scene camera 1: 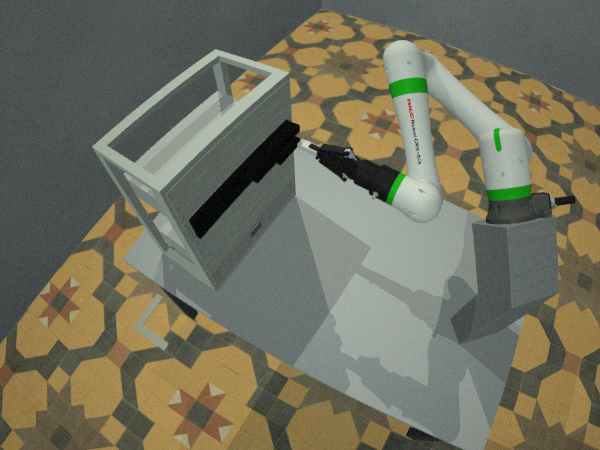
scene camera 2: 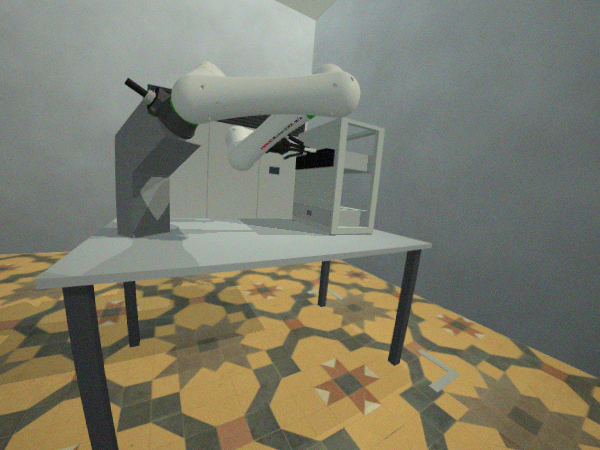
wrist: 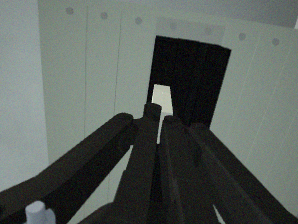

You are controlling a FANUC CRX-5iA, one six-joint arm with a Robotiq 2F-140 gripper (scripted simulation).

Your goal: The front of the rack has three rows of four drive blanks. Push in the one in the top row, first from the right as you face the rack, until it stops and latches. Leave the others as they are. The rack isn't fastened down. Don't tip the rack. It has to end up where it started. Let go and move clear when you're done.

Labels:
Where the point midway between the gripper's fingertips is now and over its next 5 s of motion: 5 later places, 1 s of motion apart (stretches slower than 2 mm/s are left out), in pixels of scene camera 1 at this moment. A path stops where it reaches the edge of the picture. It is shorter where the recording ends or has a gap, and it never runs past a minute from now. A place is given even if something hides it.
My gripper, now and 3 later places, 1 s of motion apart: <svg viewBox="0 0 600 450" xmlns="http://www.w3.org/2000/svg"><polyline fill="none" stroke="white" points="299,143 287,137 282,135 281,134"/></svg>

